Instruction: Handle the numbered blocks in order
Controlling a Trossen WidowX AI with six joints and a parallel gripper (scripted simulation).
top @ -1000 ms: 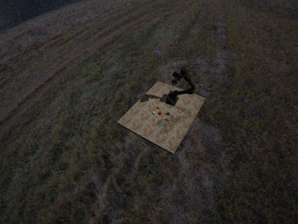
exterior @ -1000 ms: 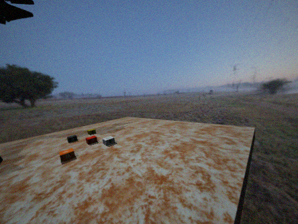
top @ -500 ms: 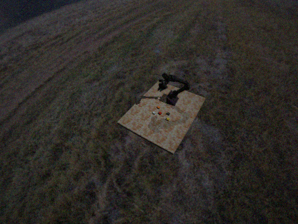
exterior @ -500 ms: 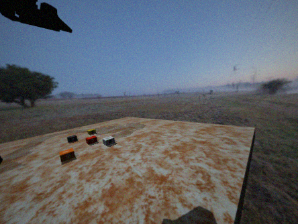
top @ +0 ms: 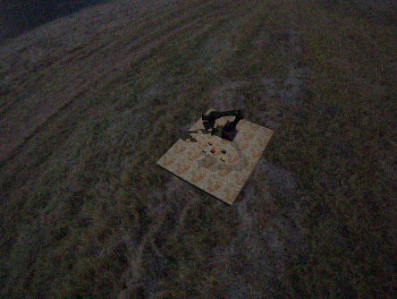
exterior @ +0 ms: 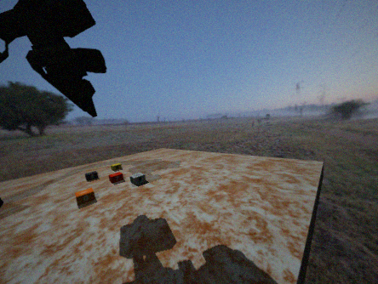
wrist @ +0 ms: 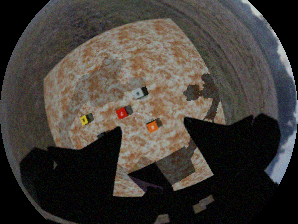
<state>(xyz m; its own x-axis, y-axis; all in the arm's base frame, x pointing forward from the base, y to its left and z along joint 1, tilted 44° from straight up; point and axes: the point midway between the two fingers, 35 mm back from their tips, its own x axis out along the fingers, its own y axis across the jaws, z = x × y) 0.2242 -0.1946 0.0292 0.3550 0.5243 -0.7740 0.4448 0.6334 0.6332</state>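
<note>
Now: the orange block 19 cm below my gripper tip and 4 cm behind it. The rest, counted from my gripper tip: red block 19 cm below, 6 cm to the left, 5 cm ahead; white block 19 cm below, 8 cm ahead, 2 cm to the right; dark block 19 cm below, 18 cm to the left, 2 cm ahead.
</note>
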